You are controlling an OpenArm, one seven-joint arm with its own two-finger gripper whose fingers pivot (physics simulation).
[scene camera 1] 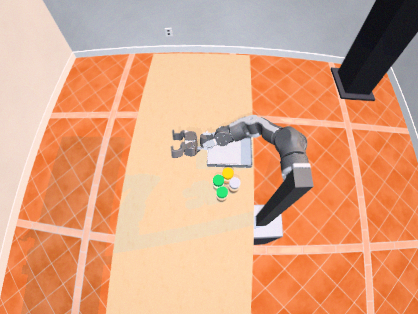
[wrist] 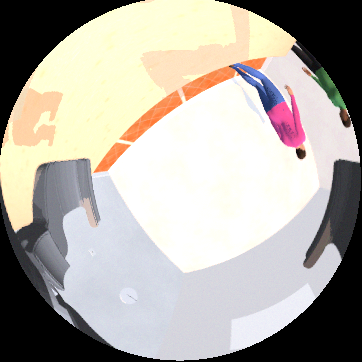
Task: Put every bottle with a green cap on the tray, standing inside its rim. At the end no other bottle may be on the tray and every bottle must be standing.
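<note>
Two green-capped bottles stand on the table in the scene view, one green-capped bottle close to the yellow cap and the other green-capped bottle a little nearer the camera. A yellow-capped bottle and a white-capped bottle stand close beside them. The tray lies just behind the bottles, partly hidden by the arm; no bottle shows in its visible part. My gripper is open and empty, left of the tray and above the table. No bottle shows in the wrist view.
The arm reaches over the tray's far side from its stand at the right of the table. A black column stands on the floor at the far right. In the wrist view, two people stand beyond the table.
</note>
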